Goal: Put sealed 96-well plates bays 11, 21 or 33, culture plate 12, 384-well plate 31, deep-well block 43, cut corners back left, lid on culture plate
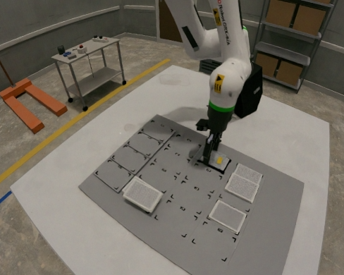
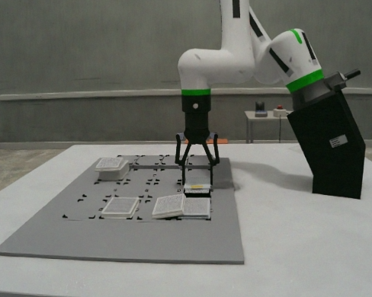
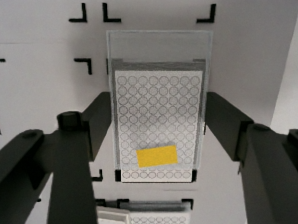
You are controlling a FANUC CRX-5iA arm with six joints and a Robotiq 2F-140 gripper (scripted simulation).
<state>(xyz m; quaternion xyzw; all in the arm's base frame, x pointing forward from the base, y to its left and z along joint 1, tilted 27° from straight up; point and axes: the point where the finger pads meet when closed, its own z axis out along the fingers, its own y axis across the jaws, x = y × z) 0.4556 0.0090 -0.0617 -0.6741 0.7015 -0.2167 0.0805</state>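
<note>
Now: the lid 2 cm below my hand. Round my hand: plate 19 cm to the left, 3 cm below, 2 cm ahead; then tall white block 31 cm ahead, 16 cm to the right, 2 cm below; then bay label 18 cm to the left, 18 cm ahead, 4 cm below.
</note>
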